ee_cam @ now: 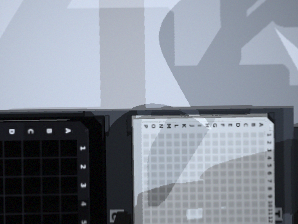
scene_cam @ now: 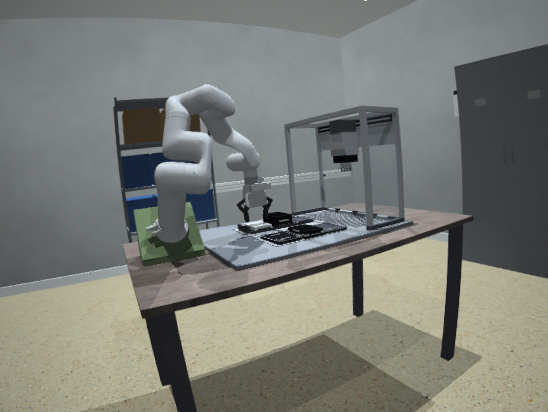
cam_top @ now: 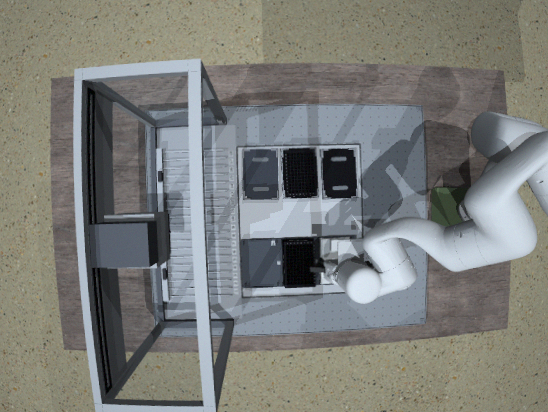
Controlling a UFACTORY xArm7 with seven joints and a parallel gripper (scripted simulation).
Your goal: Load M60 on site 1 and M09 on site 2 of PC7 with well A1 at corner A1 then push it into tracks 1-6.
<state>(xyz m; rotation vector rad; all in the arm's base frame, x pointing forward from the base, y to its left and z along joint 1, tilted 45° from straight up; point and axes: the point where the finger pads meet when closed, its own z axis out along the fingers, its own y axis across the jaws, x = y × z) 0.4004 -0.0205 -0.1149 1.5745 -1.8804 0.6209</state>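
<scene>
My gripper is now 3 cm above the pale 384-well plate M60. Round my hand: dark plate carrier PC7: 10 cm ahead, 4 cm below, 1 cm to the right; black deep-well block M09: 10 cm ahead, 2 cm below, 1 cm to the right; nest S1: 24 cm to the right, 5 cm below, 5 cm behind.
</scene>
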